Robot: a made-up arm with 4 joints.
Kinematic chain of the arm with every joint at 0, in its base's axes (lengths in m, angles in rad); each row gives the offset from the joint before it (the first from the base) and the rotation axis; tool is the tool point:
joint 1: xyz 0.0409 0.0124 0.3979 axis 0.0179 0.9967 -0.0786
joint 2: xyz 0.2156 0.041 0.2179 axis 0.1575 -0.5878 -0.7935
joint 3: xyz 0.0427 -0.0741 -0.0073 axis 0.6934 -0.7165 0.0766
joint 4: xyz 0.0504 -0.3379 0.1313 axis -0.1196 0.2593 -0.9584
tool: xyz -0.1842 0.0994 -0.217
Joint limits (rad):
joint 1: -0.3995..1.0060
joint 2: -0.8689..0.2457
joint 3: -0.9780..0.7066
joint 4: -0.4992..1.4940
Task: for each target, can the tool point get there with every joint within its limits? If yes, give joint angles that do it. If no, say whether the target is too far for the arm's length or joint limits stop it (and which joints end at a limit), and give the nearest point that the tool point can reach.
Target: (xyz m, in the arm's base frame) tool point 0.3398 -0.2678 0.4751
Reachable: yes | joints 0.3070 -0.6644 0.0088 0.1037
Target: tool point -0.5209 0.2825 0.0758
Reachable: no: joint limits stop it (at a limit: joint 1, joint 2, joint 3) | nearest point 0.0937 -0.2061 0.1926 | short by 0.794 m
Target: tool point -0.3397 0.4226 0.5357
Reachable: no: joint limits stop it (at a limit: joint 1, joint 2, joint 3) | nearest point 0.0232 -0.1537 0.7280 | short by 0.708 m
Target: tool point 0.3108 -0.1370 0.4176
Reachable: yes | joints 0.3644 0.1614 0.2962 1.0975
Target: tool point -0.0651 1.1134 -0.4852
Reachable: no: too far | nearest point 0.2843 -0.0316 0.1263 | short by 1.344 m
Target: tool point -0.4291 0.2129 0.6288
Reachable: no: joint limits stop it (at a limit: joint 1, joint 2, joint 3) | nearest point -0.0107 -0.1769 0.7436 | short by 0.583 m
